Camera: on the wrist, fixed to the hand. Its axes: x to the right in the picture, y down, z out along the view.
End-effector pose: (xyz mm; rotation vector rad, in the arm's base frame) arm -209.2 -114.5 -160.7 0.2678 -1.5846 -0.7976
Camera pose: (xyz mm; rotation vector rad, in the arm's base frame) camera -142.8 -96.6 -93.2 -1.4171 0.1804 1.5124
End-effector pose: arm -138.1 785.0 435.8 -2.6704 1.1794 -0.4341
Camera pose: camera -188.7 711.5 472.0 1.3693 2.7580 -0.4240
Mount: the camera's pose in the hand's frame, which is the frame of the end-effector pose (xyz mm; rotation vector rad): 29.1 73.4 -55.2 0.0582 -0.8209 -2.9857
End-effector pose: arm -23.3 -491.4 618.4 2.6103 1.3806 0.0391
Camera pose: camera 47.0 -499.3 683.8 -1.2370 2.4343 -0.9701
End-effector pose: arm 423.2 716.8 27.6 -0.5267 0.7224 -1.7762
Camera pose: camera 427.6 684.8 -63.2 1.1169 0.8394 1.1222
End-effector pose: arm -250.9 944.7 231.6 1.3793 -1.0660 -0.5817
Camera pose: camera -208.4 958.8 316.9 -1.0362 -1.0281 1.9050
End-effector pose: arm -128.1 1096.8 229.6 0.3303 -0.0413 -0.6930
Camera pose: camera -52.1 1146.9 198.2 0.1296 0.2562 2.4873
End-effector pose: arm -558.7 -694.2 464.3 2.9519 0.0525 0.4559
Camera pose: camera -546.9 -756.9 536.5 0.1357 2.7021 -0.9629
